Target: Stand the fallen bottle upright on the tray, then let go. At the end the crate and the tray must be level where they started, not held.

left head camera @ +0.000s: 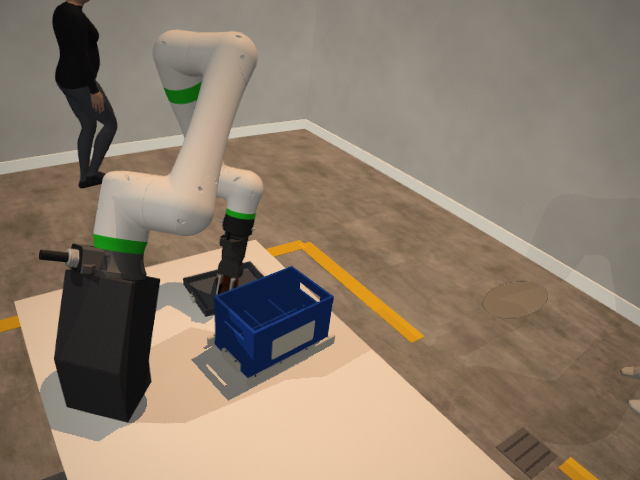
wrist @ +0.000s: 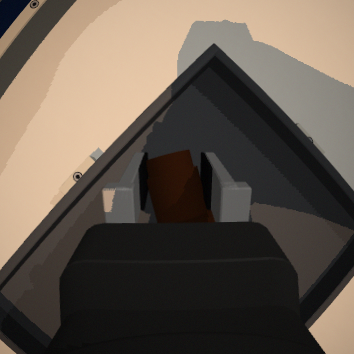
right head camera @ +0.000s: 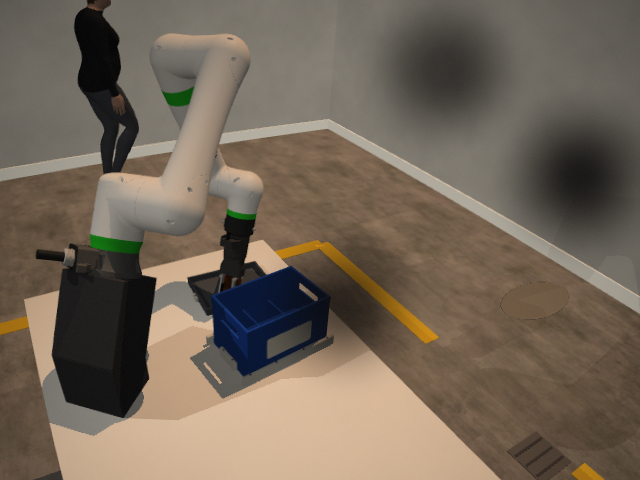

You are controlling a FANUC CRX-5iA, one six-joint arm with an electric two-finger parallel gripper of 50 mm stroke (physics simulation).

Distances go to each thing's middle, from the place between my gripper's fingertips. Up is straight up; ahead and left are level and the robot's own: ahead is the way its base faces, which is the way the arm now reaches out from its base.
The dark tray (left head camera: pixel 202 286) lies 5 cm ahead of my hand, 6 cm to the left of it and 2 cm below it. From my hand the other things lie so: blue crate (left head camera: pixel 263 322) 4 cm ahead, 24 cm to the right, 6 cm above; then brown bottle (wrist: pixel 174 185) 5 cm ahead, 6 cm to the left, 1 cm above.
